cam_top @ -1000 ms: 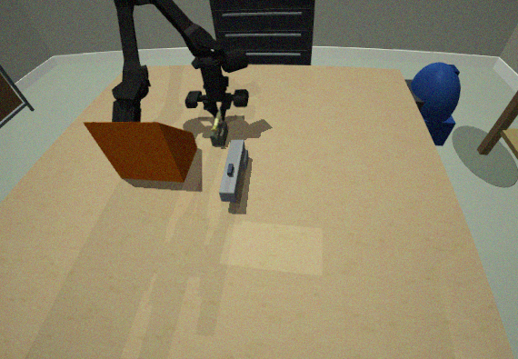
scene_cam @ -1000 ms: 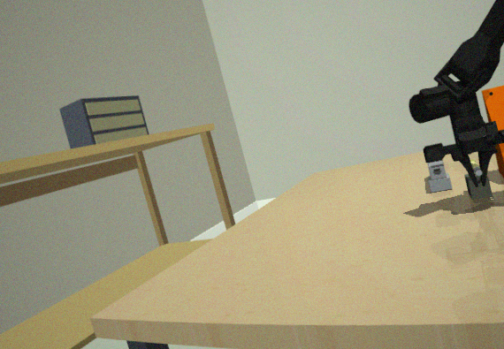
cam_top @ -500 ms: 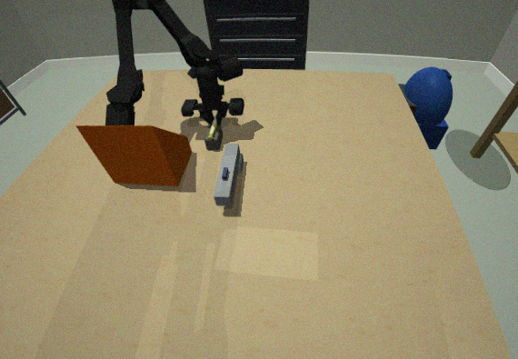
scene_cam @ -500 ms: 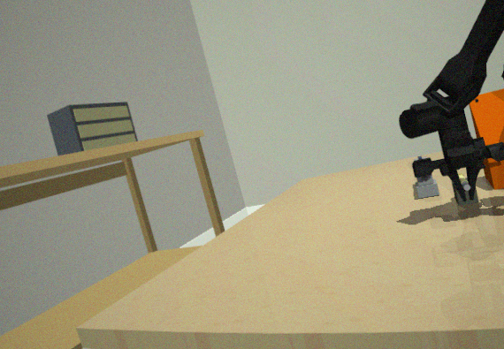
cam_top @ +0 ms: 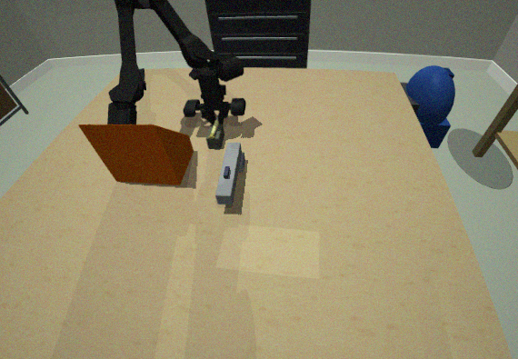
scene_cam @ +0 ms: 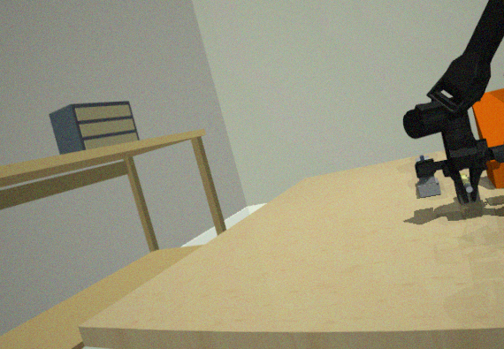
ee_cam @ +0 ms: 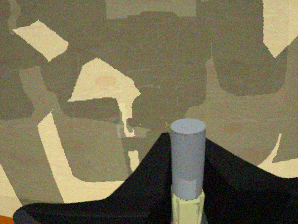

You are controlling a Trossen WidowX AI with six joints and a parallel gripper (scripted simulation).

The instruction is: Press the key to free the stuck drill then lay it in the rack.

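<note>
Now: the drill 40 mm to the right of my gripper tip and 40 mm above it. From my gripper tip the other things lie so: dark blue key (110 mm ahead, 240 mm to the right, 40 mm above); rack (10 mm ahead, 50 mm to the right, 10 mm above); long light grey block (100 mm ahead, 210 mm to the right, 40 mm above).
</note>
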